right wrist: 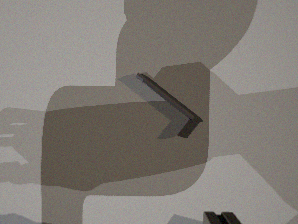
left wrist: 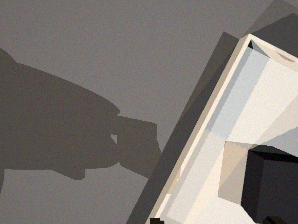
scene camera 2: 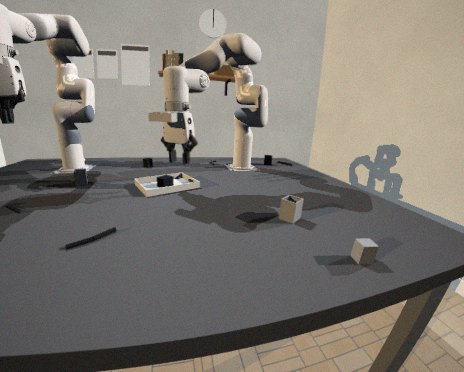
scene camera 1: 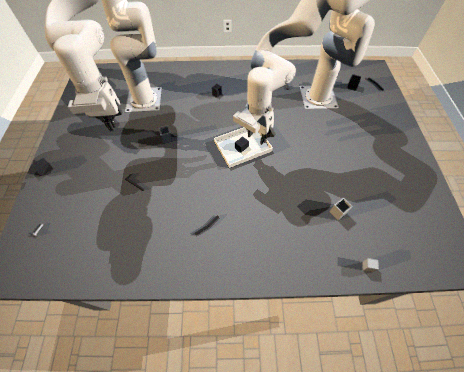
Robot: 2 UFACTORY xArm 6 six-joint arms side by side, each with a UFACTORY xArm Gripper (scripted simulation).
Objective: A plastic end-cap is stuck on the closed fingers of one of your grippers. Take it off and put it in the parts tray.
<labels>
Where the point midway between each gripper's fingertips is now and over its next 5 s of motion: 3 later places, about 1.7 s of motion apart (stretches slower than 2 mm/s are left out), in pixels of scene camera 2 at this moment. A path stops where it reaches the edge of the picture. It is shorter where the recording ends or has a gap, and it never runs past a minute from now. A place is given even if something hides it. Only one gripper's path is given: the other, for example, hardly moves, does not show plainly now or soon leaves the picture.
My left gripper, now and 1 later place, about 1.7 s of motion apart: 179, 162; 266, 132
</labels>
